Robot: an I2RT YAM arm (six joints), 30 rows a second.
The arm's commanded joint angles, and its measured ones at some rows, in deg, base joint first. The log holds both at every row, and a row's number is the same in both.
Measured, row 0:
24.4, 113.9, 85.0, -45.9, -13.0, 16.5
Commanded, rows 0 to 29:
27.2, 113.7, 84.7, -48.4, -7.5, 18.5
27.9, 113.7, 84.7, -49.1, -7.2, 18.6
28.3, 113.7, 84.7, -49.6, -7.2, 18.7
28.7, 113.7, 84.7, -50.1, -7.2, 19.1
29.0, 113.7, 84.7, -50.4, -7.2, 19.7
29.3, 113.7, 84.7, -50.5, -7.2, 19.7
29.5, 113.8, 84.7, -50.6, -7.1, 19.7
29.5, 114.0, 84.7, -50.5, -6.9, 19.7
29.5, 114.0, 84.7, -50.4, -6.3, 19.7
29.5, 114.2, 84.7, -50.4, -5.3, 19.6
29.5, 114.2, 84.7, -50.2, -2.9, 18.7
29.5, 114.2, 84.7, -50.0, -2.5, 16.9
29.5, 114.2, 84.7, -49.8, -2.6, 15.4
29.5, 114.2, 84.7, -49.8, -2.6, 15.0
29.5, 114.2, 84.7, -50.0, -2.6, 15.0
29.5, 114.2, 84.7, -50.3, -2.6, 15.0
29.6, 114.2, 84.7, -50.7, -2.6, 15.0
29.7, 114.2, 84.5, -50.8, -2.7, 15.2
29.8, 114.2, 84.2, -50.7, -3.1, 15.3
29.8, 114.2, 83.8, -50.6, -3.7, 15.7
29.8, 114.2, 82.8, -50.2, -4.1, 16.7
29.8, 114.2, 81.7, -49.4, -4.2, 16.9
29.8, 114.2, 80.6, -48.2, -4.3, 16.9
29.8, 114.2, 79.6, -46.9, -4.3, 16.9
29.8, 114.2, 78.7, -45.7, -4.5, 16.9
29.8, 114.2, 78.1, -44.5, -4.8, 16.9
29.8, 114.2, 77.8, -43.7, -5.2, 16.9
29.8, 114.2, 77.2, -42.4, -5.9, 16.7
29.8, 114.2, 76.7, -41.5, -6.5, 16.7
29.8, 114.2, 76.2, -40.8, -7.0, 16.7
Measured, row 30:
29.3, 113.9, 77.9, -42.6, -4.7, 16.6
